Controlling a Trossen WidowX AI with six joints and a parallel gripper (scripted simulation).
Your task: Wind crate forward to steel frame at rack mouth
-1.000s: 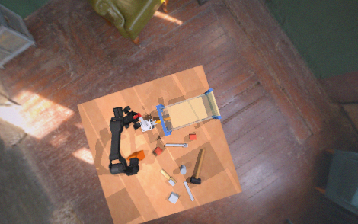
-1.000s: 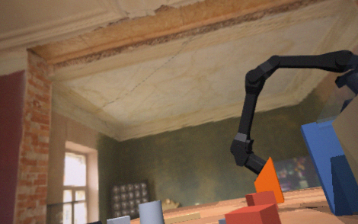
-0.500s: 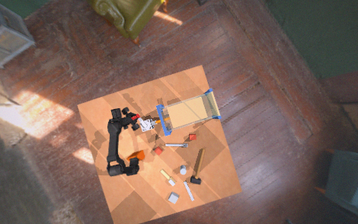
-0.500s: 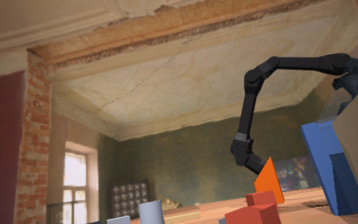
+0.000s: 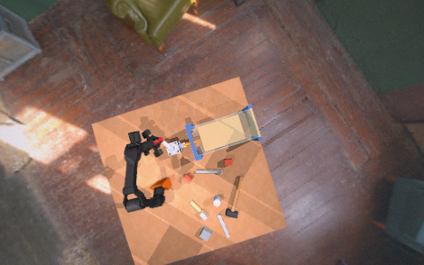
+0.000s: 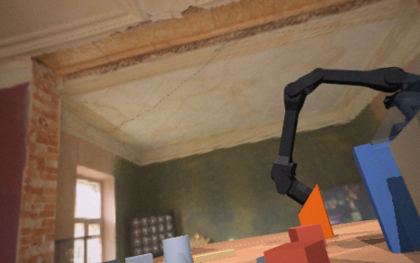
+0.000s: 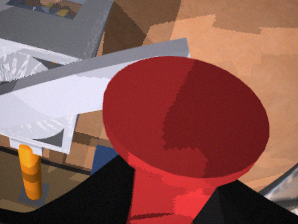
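My gripper tip is now 1 cm short of the winch handle, 3 cm to the left of it and 3 cm above it. Also, from my gripper tip: grey hand winch (3 cm ahead, 9 cm to the right, 10 cm below); red knob (2 cm behind, 1 cm to the right); clear-panelled guard cubby (45 cm ahead, 6 cm to the right, 2 cm below).
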